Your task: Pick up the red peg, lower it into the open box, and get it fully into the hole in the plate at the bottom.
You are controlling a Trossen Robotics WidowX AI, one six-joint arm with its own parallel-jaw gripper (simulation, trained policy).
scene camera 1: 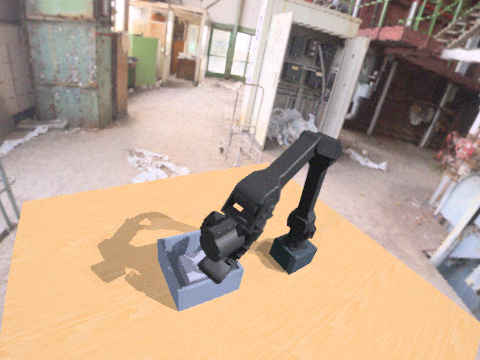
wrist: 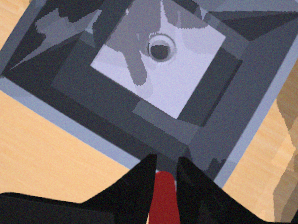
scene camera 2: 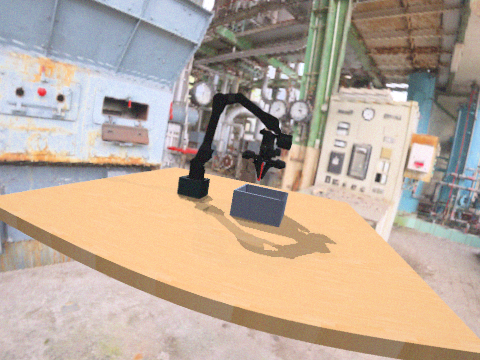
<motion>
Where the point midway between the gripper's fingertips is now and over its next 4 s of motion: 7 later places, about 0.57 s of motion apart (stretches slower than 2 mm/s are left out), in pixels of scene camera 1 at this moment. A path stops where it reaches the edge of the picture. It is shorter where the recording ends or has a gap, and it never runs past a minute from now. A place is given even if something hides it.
The gripper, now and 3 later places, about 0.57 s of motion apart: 223, 261; 199, 253; 192, 259; 185, 257
</motion>
